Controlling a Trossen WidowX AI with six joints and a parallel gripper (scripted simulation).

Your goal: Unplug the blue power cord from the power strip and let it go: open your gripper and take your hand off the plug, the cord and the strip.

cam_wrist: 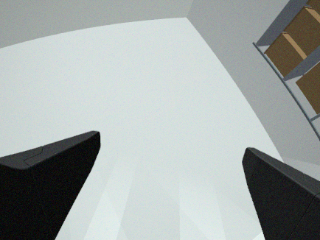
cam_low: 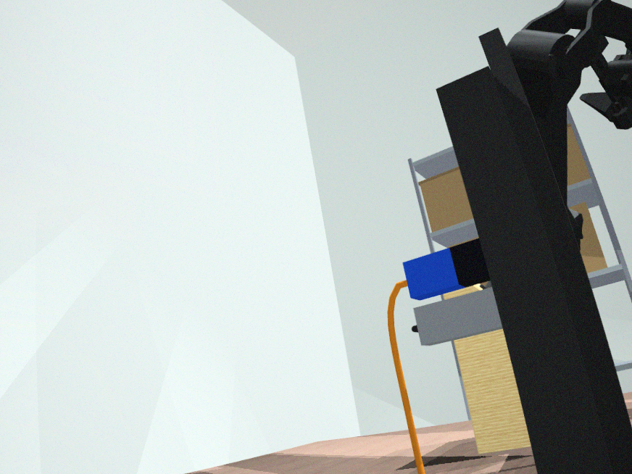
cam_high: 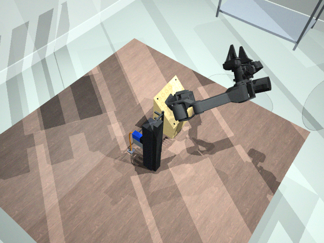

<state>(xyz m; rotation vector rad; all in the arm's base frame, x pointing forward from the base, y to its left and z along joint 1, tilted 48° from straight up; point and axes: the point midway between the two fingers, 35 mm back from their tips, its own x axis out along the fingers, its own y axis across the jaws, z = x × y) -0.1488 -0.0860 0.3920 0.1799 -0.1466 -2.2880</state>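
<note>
Now: the blue plug 400 mm ahead of my gripper tip, 230 mm to the right of it and 350 mm below it.
</note>
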